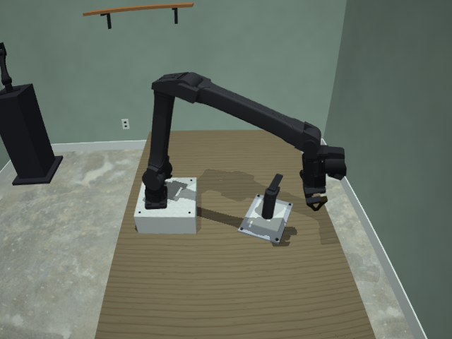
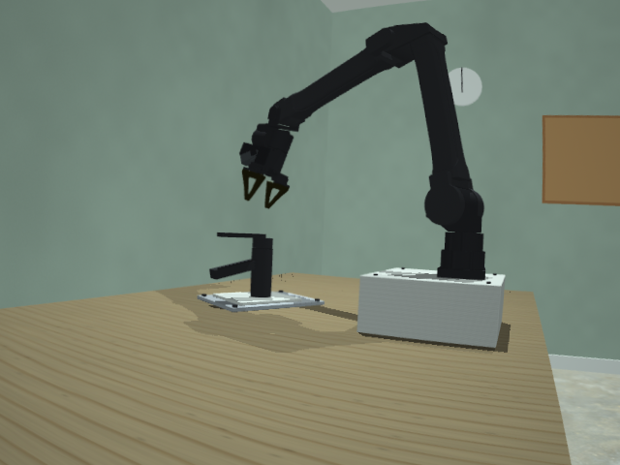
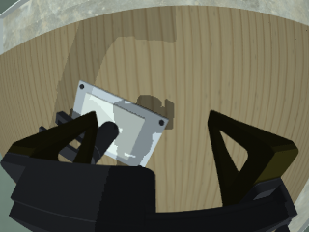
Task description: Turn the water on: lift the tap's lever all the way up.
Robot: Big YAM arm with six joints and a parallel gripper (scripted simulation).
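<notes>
Right now my hand is 20 cm to the right of the lever, 9 cm above it and 7 cm past it. Round my hand: black tap 18 cm to the left, 14 cm below, 9 cm behind.
</notes>
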